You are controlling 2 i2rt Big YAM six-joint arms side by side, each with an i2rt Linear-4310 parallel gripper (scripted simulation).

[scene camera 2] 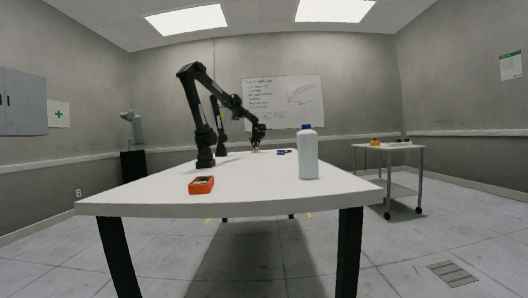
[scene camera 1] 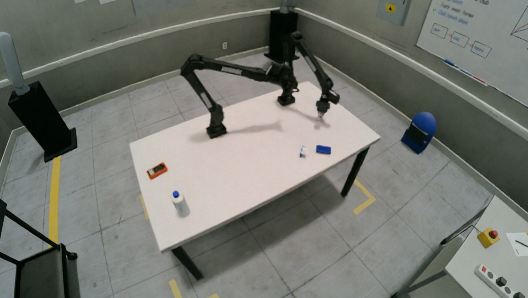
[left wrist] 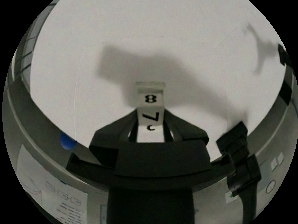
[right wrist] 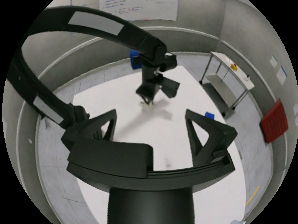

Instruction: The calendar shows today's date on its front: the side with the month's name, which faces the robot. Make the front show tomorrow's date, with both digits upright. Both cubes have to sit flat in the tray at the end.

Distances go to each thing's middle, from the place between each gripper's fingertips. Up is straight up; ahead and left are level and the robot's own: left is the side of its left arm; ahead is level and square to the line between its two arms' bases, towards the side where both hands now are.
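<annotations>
White bottle (scene camera 2: 307, 147): 110 cm to the right of my left hand, 13 cm ahead of it, 4 cm above it.
From my right hand, the bottle: 21 cm ahead, 91 cm to the right, 21 cm below.
</annotations>
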